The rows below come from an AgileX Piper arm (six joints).
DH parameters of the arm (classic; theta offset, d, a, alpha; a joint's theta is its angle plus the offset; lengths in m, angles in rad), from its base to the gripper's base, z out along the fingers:
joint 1: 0 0.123 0 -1.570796
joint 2: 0.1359 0 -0.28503 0
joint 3: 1.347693 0 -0.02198 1.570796
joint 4: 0 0.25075 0 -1.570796
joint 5: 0 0 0 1.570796
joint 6: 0 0.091 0 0
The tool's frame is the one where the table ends.
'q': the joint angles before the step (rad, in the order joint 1, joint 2, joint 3, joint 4, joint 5, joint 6). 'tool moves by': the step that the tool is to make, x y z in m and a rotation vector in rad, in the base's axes. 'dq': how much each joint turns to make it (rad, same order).
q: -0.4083 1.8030 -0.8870 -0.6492 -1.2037 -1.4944
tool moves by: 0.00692 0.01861 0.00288 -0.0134 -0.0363 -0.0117
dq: 0.0719 0.0000 0.0000 0.0883 0.0000 -0.0729
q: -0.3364 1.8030 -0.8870 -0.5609 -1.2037 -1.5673
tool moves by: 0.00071 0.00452 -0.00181 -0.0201 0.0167 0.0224
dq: 0.0078 0.0000 0.0000 -0.0266 0.0122 -0.0020
